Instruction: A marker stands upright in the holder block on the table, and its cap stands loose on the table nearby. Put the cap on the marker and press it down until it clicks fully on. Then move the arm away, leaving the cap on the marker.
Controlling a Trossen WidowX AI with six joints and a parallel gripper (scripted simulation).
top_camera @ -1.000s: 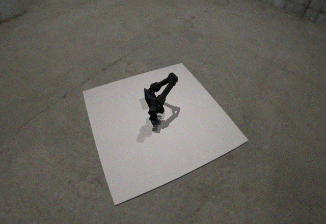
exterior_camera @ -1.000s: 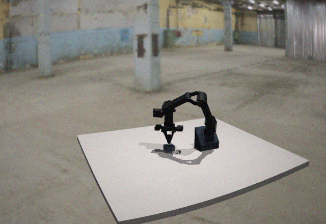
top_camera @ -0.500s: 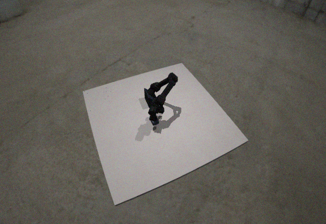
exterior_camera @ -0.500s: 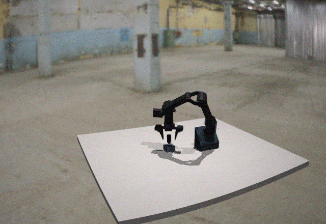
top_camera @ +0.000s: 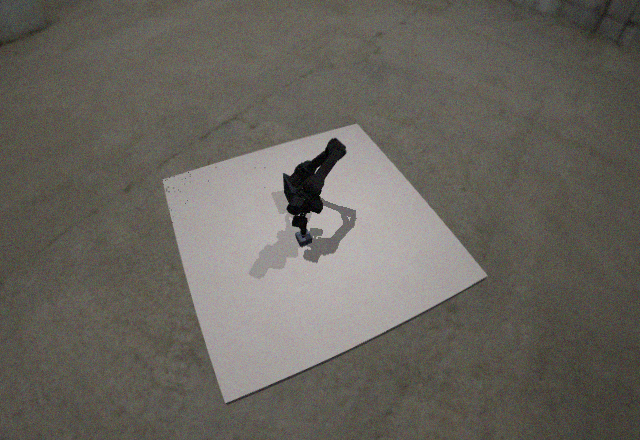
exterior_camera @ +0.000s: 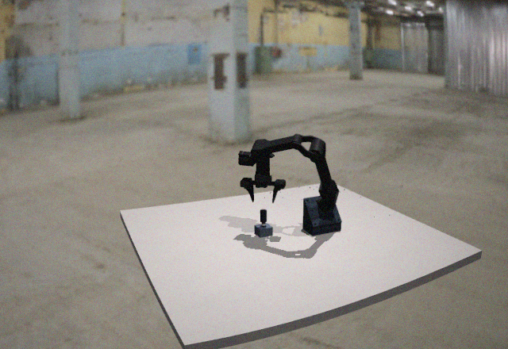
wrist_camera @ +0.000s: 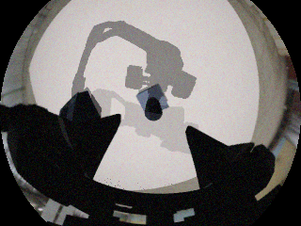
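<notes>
Right now my gripper tip is 60 mm above the dark marker cap.
</notes>
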